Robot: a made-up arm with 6 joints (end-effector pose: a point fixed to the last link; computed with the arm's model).
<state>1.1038 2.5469 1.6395 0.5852 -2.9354 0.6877</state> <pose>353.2 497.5 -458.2 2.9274 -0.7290 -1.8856</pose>
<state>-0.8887 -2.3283 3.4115 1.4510 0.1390 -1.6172</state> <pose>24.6 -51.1 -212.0 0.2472 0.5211 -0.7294</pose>
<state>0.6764 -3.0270 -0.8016 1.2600 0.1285 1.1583</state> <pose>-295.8 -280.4 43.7 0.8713 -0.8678 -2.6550</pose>
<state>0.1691 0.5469 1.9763 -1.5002 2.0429 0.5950</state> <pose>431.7 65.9 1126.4 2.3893 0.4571 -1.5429</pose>
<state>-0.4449 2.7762 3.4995 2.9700 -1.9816 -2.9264</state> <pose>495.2 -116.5 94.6 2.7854 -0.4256 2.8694</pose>
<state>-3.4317 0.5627 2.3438 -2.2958 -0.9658 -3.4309</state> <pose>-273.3 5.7 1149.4 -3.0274 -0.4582 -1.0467</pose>
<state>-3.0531 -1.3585 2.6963 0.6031 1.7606 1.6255</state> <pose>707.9 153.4 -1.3 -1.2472 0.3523 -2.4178</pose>
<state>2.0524 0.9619 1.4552 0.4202 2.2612 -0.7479</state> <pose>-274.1 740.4 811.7 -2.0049 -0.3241 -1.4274</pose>
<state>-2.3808 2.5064 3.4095 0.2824 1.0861 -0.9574</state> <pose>-471.0 -303.0 219.4 -1.7925 -1.1018 0.1838</pose>
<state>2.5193 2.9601 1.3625 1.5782 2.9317 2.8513</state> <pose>-155.4 110.5 -670.2 -2.7232 -1.3594 -2.3109</pose>
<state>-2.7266 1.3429 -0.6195 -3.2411 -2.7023 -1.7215</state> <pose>-271.3 -238.7 -17.4 -1.4715 -0.7410 -2.7839</pose>
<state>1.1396 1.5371 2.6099 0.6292 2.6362 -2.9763</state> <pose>358.2 566.6 702.7 0.1876 0.6209 -2.3599</pose>
